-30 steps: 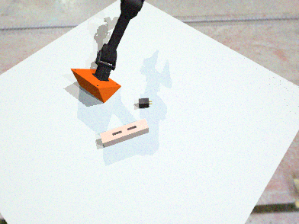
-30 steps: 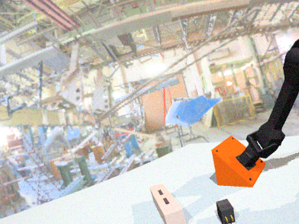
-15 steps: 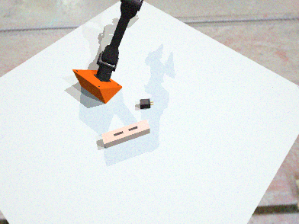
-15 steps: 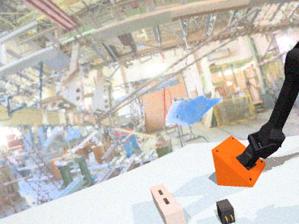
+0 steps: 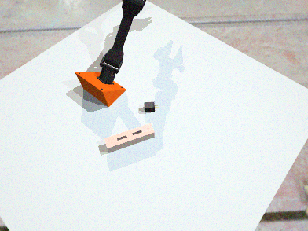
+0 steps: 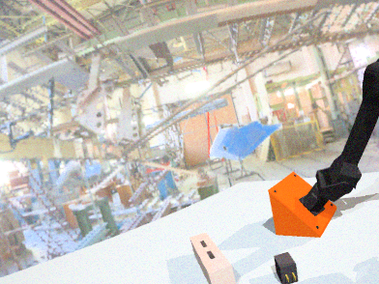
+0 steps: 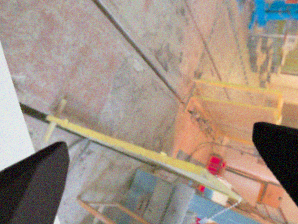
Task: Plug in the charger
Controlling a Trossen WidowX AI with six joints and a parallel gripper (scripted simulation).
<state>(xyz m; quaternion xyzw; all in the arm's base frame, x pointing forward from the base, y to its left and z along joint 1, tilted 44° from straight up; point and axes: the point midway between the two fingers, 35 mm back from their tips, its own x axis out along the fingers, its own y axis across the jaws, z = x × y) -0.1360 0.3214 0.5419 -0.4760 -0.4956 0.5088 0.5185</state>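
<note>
My gripper tip is 40 cm short of the two-prong charger, 56 cm to the left of it and 16 cm above it.
</note>
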